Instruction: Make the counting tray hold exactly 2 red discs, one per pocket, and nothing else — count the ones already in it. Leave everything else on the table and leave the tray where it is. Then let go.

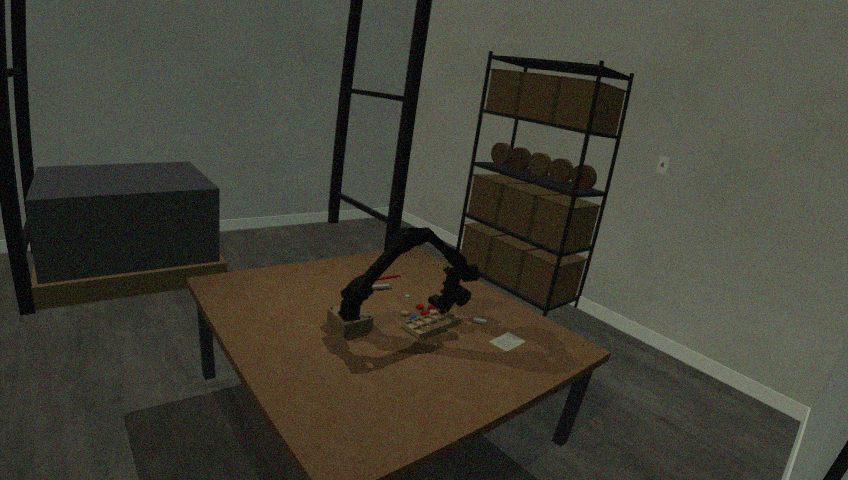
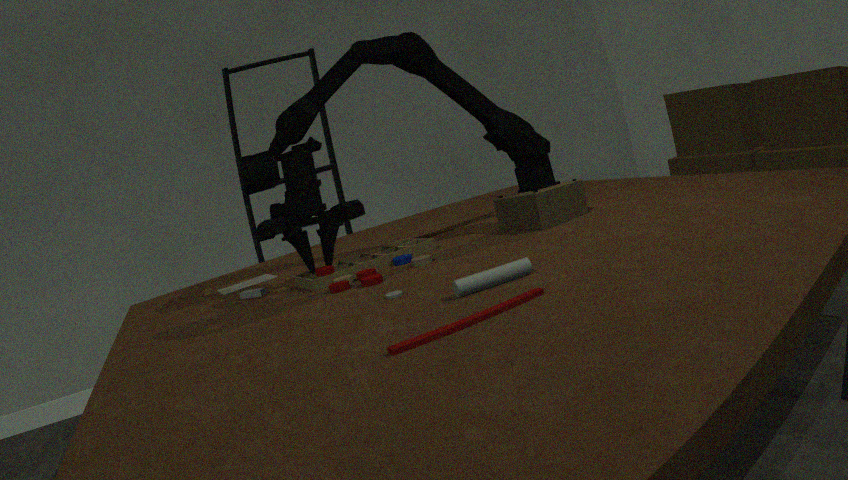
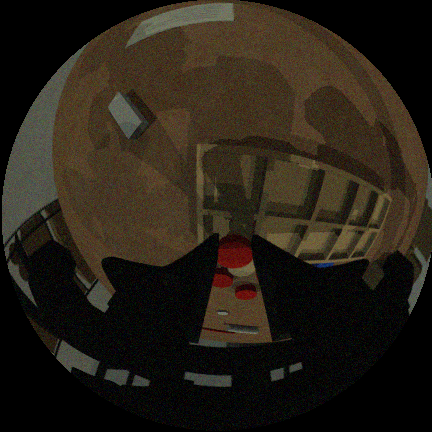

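Note:
The counting tray [image 1: 422, 333] [image 2: 309, 284] [image 3: 200, 189] is a tan grid of pockets in the middle of the table. The pockets I can see are empty. My gripper [image 1: 438, 307] [image 2: 319, 266] [image 3: 234, 238] is shut on a red disc [image 2: 324, 270] [image 3: 235, 252] and holds it low over the tray's end corner pocket. I cannot tell whether the disc touches the pocket. Two more red discs [image 2: 339, 286] [image 2: 370, 277] [image 3: 222, 279] [image 3: 245, 290] lie on the table just beside the tray. A blue disc [image 1: 413, 316] [image 2: 402, 259] [image 3: 322, 264] lies on the table along the tray's long side.
A white cylinder [image 2: 494, 276] and a long red rod [image 2: 465, 321] lie nearer the arm's base [image 1: 348, 324]. A small white disc [image 2: 393, 294], a white block [image 2: 253, 293] [image 3: 127, 114] and a paper sheet [image 1: 508, 341] also lie on the table.

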